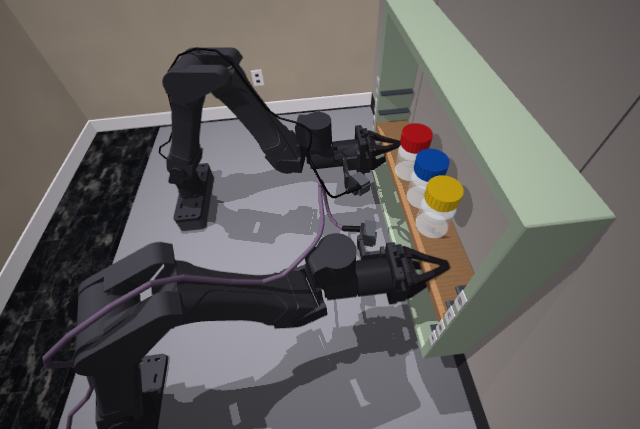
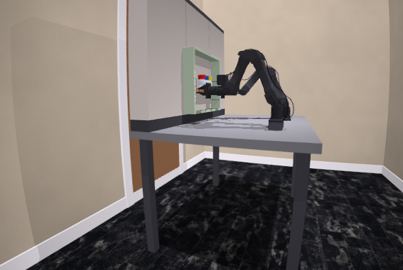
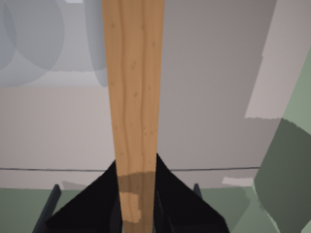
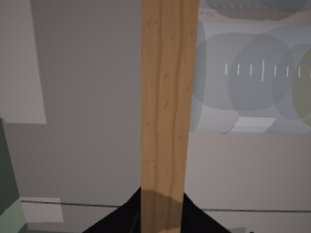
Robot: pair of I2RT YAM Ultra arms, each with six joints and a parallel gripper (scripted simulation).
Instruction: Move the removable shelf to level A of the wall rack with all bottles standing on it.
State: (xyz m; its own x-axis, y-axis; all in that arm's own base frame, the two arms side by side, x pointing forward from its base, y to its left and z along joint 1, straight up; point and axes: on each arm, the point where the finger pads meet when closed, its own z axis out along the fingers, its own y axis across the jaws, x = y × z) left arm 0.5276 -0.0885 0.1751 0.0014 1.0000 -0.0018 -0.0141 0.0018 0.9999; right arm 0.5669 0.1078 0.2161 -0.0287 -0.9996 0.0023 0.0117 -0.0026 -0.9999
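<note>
Right now my right hand is 8 cm to the right of the yellow-capped bottle and 6 cm below it. From my right hand the other things lie so: green wall rack 15 cm to the left, 6 cm above; blue-capped bottle 1 cm behind, 14 cm to the left, 6 cm above; wooden shelf 15 cm to the left.
Right now my left hand is 8 cm to the right of the rack slot, 2 cm past it and 1 cm above it. From my left hand the other things lie so: green wall rack 15 cm to the right, 6 cm above, 2 cm ahead; wooden shelf 15 cm to the right, 2 cm ahead; red-capped bottle 9 cm to the right, 6 cm above.
</note>
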